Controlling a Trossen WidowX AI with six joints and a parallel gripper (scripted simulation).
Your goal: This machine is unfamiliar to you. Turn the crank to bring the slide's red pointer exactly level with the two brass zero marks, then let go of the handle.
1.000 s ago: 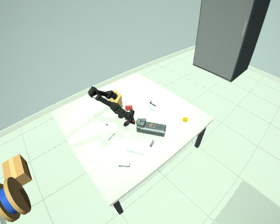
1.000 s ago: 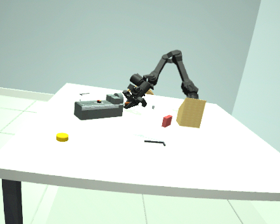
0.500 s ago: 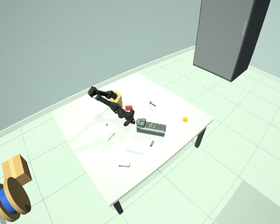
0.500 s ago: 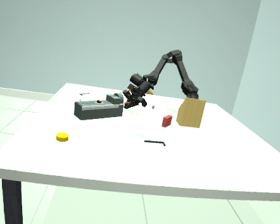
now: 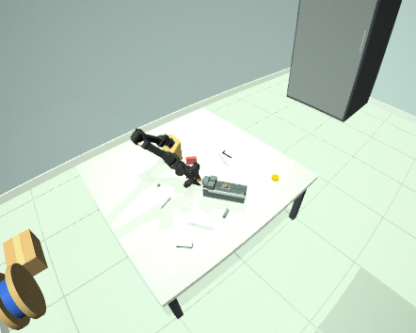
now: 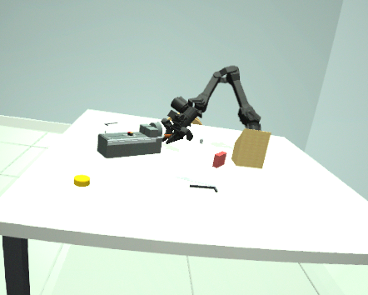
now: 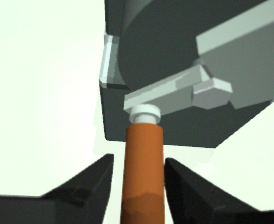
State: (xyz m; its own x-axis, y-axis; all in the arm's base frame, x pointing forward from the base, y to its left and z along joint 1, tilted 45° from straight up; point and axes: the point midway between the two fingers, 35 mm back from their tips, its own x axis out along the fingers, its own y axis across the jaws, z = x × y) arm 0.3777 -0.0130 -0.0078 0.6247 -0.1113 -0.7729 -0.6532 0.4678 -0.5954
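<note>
My gripper tip is 30 mm below the orange crank handle, 10 mm to the left of it and 10 mm past it. From my gripper tip the other things lie so: yellow disc (450 mm to the left, 210 mm ahead, 30 mm below); black hex key (330 mm to the left, 200 mm behind, 40 mm below); red pointer (140 mm ahead, 100 mm to the left, 40 mm above).
</note>
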